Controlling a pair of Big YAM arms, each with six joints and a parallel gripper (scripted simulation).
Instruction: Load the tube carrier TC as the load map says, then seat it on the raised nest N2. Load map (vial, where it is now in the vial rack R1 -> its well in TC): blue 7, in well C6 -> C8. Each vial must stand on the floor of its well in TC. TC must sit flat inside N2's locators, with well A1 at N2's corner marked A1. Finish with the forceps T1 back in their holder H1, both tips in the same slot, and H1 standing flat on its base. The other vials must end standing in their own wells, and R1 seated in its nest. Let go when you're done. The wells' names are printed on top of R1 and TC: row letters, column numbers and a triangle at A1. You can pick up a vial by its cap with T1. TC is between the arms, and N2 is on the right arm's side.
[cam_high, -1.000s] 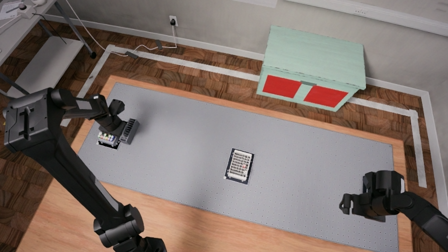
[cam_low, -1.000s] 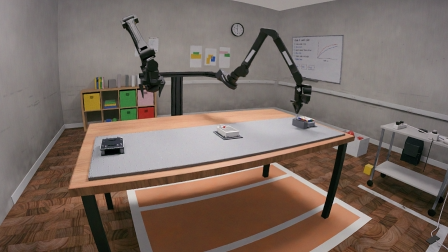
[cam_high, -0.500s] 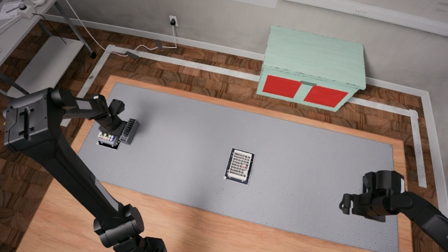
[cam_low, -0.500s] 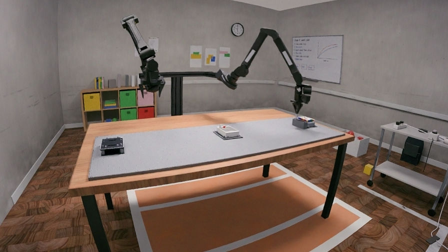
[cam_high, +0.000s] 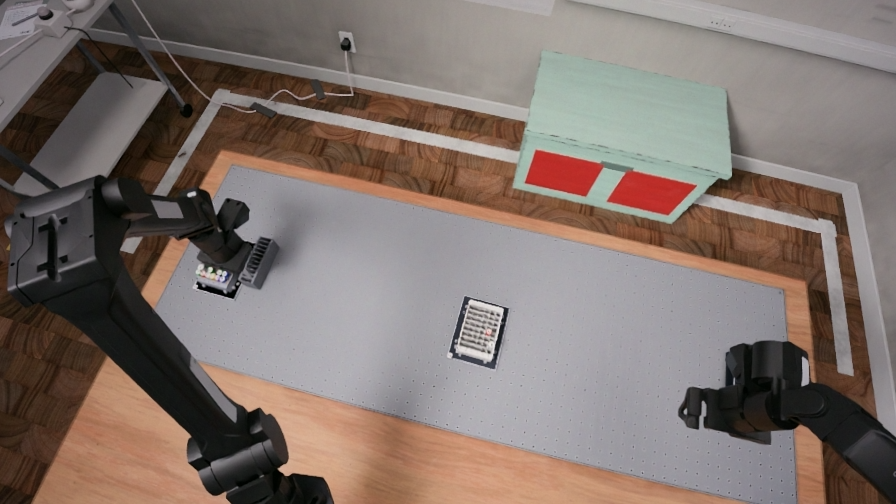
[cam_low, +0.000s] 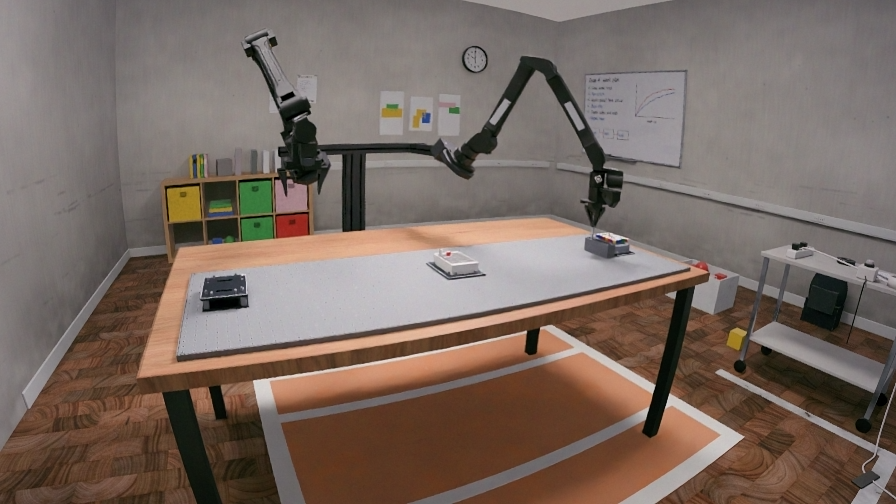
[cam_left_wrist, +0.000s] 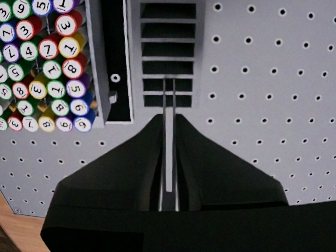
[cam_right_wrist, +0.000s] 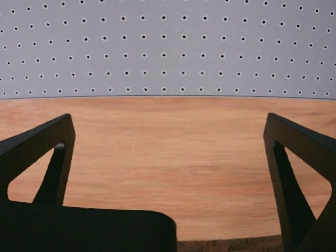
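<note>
My left gripper is now 3 cm above the forceps T1. Also, from my left hand: dark nest N2 (126 cm to the right, 10 cm ahead, 7 cm below); white tube carrier TC (58 cm to the right, 8 cm below, 5 cm ahead); grey slotted holder H1 (9 cm below, 4 cm ahead).
</note>
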